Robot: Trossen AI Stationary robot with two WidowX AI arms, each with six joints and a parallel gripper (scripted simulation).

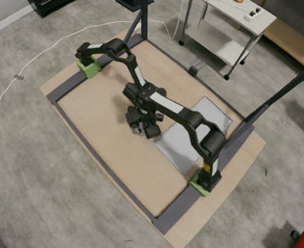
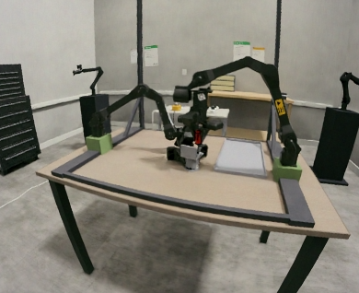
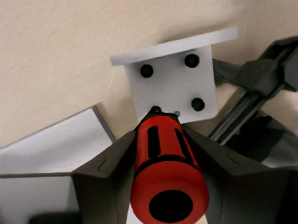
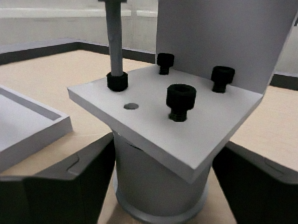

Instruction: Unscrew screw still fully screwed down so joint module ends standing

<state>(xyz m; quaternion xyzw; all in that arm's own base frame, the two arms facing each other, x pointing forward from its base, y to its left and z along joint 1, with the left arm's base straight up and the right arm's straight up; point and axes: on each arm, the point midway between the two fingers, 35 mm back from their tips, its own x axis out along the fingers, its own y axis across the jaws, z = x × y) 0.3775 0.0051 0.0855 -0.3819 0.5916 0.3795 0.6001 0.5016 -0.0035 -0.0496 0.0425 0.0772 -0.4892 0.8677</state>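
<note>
My left gripper is now 3 cm above the red screwdriver. Round my left hand: black screw (8 cm below, 3 cm to the right, 1 cm behind); grey joint module (12 cm below, 2 cm to the right, 1 cm ahead); light grey bracket (8 cm below, 2 cm to the right, 1 cm ahead).
My right hand is 20 mm to the right of the grey joint module, 20 mm short of it and 10 mm above it. Round my right hand: black screw 30 mm above; red screwdriver 90 mm above, 40 mm to the left, 10 mm ahead; light grey bracket 40 mm above, 20 mm ahead, 10 mm to the left.
</note>
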